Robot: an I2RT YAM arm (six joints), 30 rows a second.
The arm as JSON. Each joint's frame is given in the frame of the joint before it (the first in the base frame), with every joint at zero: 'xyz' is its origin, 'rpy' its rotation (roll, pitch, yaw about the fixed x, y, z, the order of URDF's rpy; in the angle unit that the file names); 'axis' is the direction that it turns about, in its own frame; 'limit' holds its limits. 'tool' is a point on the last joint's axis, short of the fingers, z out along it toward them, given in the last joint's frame.
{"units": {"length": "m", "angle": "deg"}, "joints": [
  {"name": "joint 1", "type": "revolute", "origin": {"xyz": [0.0, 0.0, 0.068], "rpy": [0.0, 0.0, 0.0]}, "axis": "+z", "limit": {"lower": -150.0, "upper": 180.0}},
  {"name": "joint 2", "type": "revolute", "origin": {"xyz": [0.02, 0.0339, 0.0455], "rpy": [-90.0, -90.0, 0.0]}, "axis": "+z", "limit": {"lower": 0.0, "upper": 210.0}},
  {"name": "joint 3", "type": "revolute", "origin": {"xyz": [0.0, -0.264, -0.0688], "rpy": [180.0, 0.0, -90.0]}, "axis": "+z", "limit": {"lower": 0.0, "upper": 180.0}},
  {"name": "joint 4", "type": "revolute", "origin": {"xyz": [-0.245, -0.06, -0.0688], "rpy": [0.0, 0.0, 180.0]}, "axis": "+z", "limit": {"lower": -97.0, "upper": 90.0}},
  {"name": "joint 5", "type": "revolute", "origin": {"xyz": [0.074, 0.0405, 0.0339], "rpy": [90.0, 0.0, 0.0]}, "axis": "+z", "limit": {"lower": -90.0, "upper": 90.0}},
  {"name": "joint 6", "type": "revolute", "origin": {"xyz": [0.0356, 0.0, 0.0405], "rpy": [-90.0, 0.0, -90.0]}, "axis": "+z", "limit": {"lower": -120.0, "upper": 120.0}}
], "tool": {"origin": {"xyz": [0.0, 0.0, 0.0], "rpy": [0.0, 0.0, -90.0]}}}
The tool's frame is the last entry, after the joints.
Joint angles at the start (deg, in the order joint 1, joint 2, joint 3, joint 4, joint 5, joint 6): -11.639 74.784 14.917 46.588 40.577 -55.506
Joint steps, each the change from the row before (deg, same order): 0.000 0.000 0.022 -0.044 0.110 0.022; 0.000 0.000 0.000 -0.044 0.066 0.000; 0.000 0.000 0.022 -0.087 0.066 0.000; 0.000 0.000 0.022 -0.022 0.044 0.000; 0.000 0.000 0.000 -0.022 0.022 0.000; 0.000 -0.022 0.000 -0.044 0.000 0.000; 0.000 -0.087 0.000 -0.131 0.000 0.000; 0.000 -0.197 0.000 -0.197 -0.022 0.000; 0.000 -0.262 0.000 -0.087 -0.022 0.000; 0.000 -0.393 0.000 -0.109 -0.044 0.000; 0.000 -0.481 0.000 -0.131 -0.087 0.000; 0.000 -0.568 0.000 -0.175 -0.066 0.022; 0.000 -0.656 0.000 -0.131 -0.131 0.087; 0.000 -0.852 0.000 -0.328 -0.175 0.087; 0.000 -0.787 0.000 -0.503 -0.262 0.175
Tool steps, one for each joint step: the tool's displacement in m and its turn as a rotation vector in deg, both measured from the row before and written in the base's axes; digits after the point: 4 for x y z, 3 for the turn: 0.0000 -0.0001 0.0000 -0.007 0.009 -0.111; 0.0000 0.0000 -0.0001 -0.006 0.046 -0.064; 0.0000 0.0000 0.0000 -0.002 0.067 -0.064; 0.0000 0.0000 0.0001 -0.010 0.002 -0.043; 0.0000 0.0000 0.0000 -0.001 0.023 -0.021; 0.0000 0.0000 0.0000 0.004 0.022 0.000; -0.0001 0.0000 0.0001 0.009 0.043 0.000; -0.0002 0.0001 0.0004 0.005 -0.001 0.021; -0.0003 0.0001 0.0008 -0.030 -0.172 0.021; -0.0004 0.0001 0.0012 -0.047 -0.280 0.043; -0.0004 0.0001 0.0015 -0.052 -0.347 0.085; -0.0006 0.0001 0.0017 -0.052 -0.405 0.061; -0.0006 0.0002 0.0021 -0.027 -0.588 0.114; -0.0009 0.0003 0.0024 -0.019 -0.589 0.158; -0.0009 0.0003 0.0019 0.098 -0.425 0.231
